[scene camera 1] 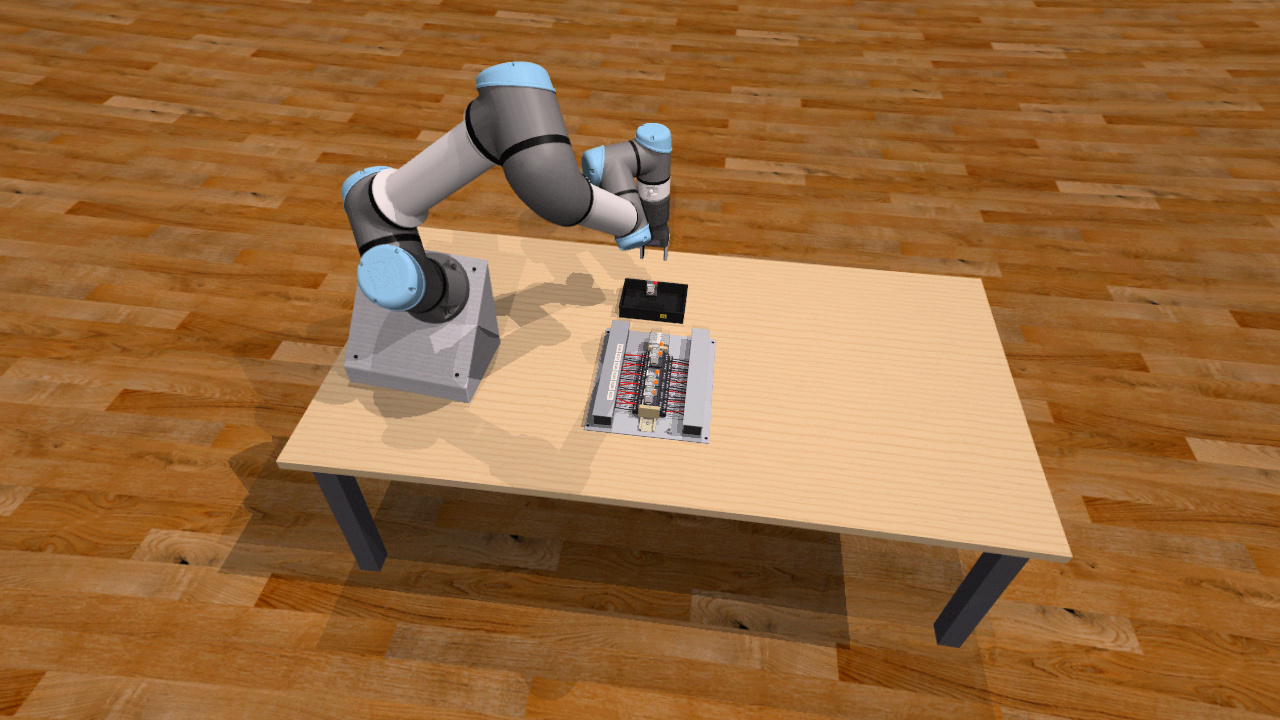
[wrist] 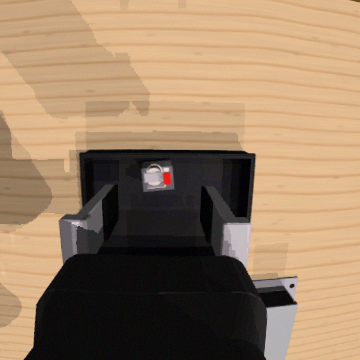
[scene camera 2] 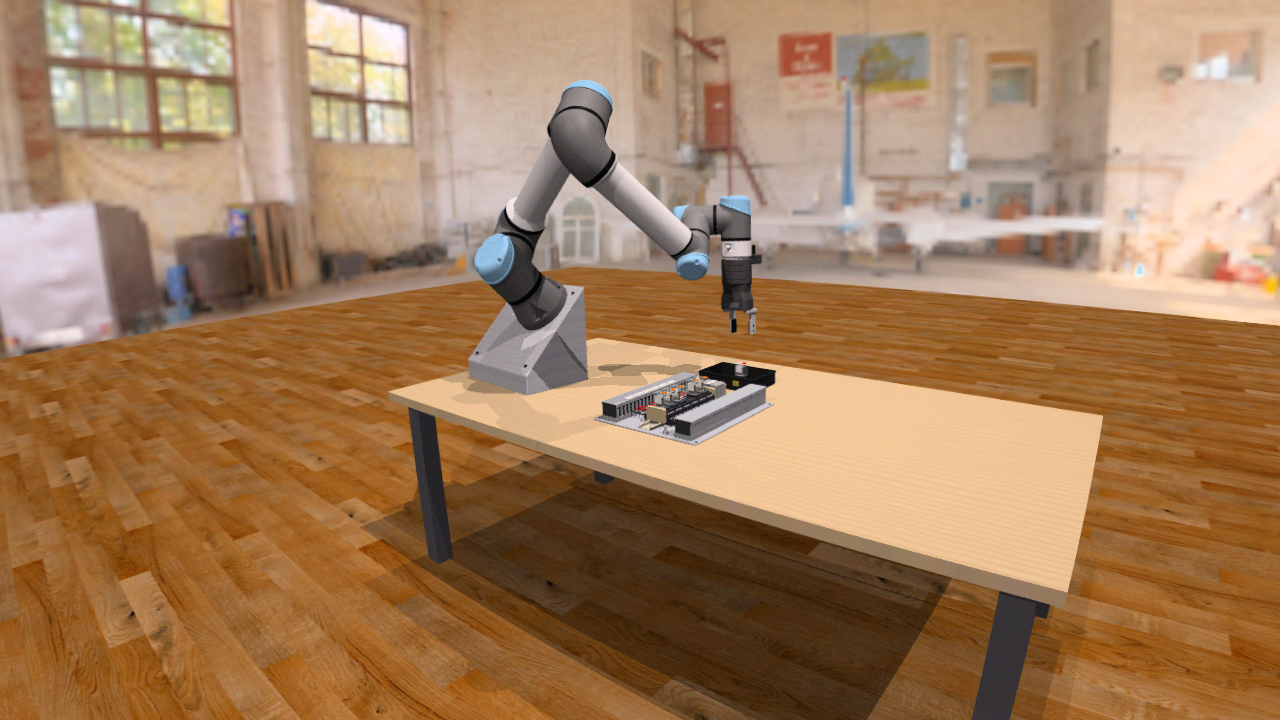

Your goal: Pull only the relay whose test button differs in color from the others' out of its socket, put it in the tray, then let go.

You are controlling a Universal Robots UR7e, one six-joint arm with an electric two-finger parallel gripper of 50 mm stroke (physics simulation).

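Frame: origin at the arm's base, x ahead, y left, z up, level; millimetres.
Seen in the pictures: gripper, fingertip midpoint: [scene camera 1: 653,257] [wrist: 159,202] [scene camera 2: 742,333]; arm's base at its link origin: [scene camera 1: 436,288] [scene camera 2: 544,307].
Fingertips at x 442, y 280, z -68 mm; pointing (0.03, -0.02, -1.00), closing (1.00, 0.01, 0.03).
Offsets run from my fingertips to a thing's middle. "*": to the spot under its first point.
A clear relay with a red test button {dx -1, dy -3, dz -99 mm} [scene camera 1: 651,288] [scene camera 2: 742,366] [wrist: 157,176] stands in the black tray {dx +9, dy -37, dz -107 mm} [scene camera 1: 631,310] [scene camera 2: 766,377] [wrist: 252,182], near its far wall. In the wrist view it is slightly turned. My gripper [scene camera 1: 654,255] [scene camera 2: 742,328] [wrist: 159,202] is open and empty, well above the tray, with the relay apart from both fingers. Several relays with orange buttons {dx +46, dy -360, dz -77 mm} [scene camera 1: 650,384] sit in the socket row on the panel {* dx +181, dy -437, dz -122 mm} [scene camera 1: 708,436] [scene camera 2: 696,438], in front of the tray.
Two grey cable ducts {dx +141, dy -297, dz -101 mm} [scene camera 1: 697,380] [scene camera 2: 725,410] flank the socket row, with red and black wires between. A panel corner and duct end {* dx +141, dy -168, dz -81 mm} [wrist: 280,320] show at the lower right of the wrist view. The robot's grey base [scene camera 1: 420,358] stands on the table's left side.
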